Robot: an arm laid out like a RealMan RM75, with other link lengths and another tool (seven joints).
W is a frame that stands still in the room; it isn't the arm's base.
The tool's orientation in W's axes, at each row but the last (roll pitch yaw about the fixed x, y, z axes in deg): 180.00, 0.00, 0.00; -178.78, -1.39, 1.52; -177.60, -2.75, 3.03; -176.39, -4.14, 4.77; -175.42, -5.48, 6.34; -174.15, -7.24, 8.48; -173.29, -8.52, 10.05; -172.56, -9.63, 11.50; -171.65, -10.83, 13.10; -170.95, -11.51, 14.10
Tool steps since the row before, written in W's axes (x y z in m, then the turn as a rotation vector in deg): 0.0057, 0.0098, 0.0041, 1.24, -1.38, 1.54; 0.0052, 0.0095, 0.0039, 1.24, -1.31, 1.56; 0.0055, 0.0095, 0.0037, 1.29, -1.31, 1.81; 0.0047, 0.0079, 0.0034, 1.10, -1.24, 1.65; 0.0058, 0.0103, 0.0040, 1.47, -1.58, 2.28; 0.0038, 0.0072, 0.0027, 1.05, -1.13, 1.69; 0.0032, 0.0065, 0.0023, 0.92, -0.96, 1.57; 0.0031, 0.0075, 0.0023, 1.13, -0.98, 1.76; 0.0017, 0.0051, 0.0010, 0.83, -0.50, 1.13; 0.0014, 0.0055, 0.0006, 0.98, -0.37, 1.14
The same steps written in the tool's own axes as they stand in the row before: 0.0057, -0.0098, -0.0041, 1.24, 1.38, -1.54; 0.0055, -0.0094, -0.0036, 1.24, 1.31, -1.56; 0.0062, -0.0093, -0.0030, 1.30, 1.30, -1.81; 0.0056, -0.0077, -0.0025, 1.11, 1.23, -1.65; 0.0073, -0.0098, -0.0025, 1.50, 1.56, -2.28; 0.0051, -0.0067, -0.0014, 1.08, 1.11, -1.69; 0.0046, -0.0060, -0.0009, 0.96, 0.93, -1.56; 0.0049, -0.0069, -0.0006, 1.19, 0.97, -1.72; 0.0029, -0.0046, 0.0002, 0.90, 0.53, -1.07; 0.0028, -0.0049, 0.0007, 1.07, 0.44, -1.03
